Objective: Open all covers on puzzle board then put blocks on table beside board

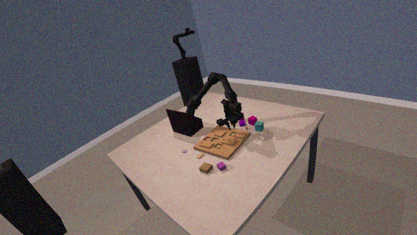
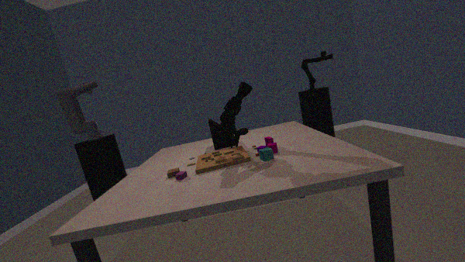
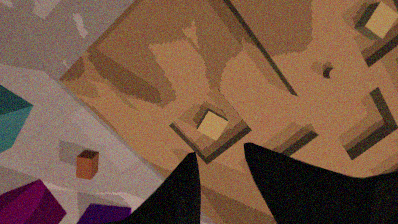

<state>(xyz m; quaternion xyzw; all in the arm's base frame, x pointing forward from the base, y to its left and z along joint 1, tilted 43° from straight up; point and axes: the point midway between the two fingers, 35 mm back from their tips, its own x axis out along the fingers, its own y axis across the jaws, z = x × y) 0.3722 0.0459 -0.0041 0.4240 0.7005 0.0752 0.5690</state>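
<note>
Now: the small orange block 12 cm to the left of my gripper tip, 6 cm below it and 4 cm ahead of it. Round my gripper tip: magenta block 21 cm to the left, 5 cm ahead, 4 cm below; then brown block 36 cm to the right, 5 cm below, 3 cm ahead; then teal block 15 cm to the left, 14 cm ahead, 4 cm below.
</note>
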